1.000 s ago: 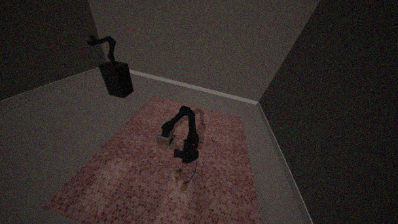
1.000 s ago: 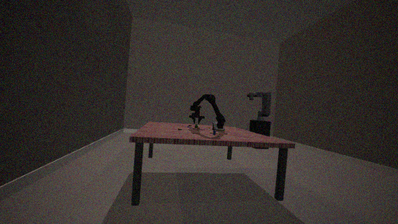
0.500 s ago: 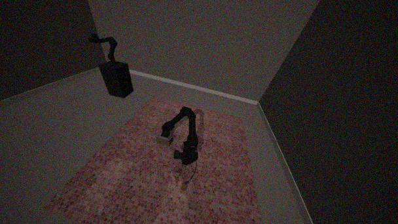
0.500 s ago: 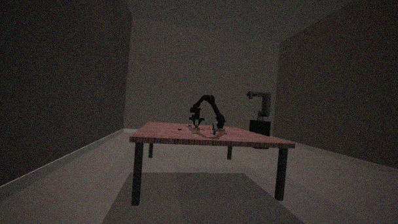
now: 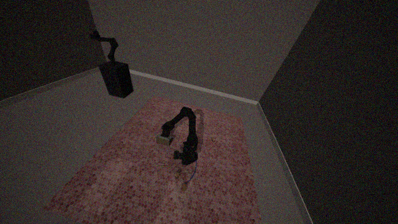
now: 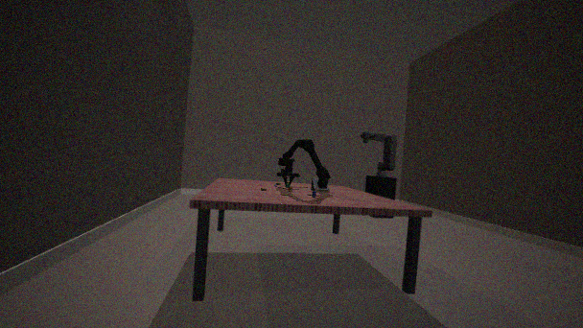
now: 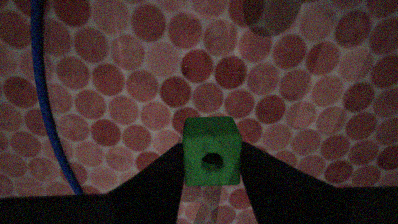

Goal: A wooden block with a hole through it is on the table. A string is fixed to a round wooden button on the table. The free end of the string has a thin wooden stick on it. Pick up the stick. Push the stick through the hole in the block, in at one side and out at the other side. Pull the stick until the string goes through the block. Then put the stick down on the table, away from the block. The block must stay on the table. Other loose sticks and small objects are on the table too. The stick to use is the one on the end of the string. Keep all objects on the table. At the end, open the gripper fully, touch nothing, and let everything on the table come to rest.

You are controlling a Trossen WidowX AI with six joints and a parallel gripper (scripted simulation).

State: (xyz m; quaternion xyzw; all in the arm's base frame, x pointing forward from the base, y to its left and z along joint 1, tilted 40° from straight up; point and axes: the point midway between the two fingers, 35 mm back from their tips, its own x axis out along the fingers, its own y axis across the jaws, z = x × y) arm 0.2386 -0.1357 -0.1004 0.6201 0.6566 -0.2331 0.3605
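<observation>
The green block lies right at my gripper tip. Also, from my gripper tip: wooden spool (13 cm to the right, 3 cm behind); then thin wooden stick (11 cm to the left, 5 cm ahead, 1 cm below); then round wooden button (19 cm to the right, 4 cm ahead, 1 cm below).
</observation>
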